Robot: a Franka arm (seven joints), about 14 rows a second.
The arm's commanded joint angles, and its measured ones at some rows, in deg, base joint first. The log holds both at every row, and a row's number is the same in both.
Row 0, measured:
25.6, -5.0, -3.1, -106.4, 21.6, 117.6, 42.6
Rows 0 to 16, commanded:
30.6, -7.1, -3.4, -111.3, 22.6, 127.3, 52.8
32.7, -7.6, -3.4, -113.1, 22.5, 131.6, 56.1
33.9, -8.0, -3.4, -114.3, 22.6, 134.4, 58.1
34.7, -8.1, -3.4, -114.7, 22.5, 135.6, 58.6
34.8, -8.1, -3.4, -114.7, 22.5, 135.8, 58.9
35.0, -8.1, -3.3, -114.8, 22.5, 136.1, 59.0
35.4, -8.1, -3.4, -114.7, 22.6, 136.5, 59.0
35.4, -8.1, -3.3, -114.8, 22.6, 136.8, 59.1
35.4, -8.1, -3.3, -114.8, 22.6, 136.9, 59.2
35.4, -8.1, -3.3, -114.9, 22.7, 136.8, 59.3
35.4, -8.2, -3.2, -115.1, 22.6, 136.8, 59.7
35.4, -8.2, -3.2, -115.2, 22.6, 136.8, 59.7
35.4, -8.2, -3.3, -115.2, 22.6, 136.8, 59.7
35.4, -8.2, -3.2, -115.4, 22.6, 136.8, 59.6
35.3, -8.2, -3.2, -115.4, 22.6, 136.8, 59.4
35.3, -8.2, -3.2, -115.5, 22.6, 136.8, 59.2
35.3, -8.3, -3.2, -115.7, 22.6, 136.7, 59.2
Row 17, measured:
34.9, -6.8, -3.0, -113.8, 21.6, 135.4, 58.8
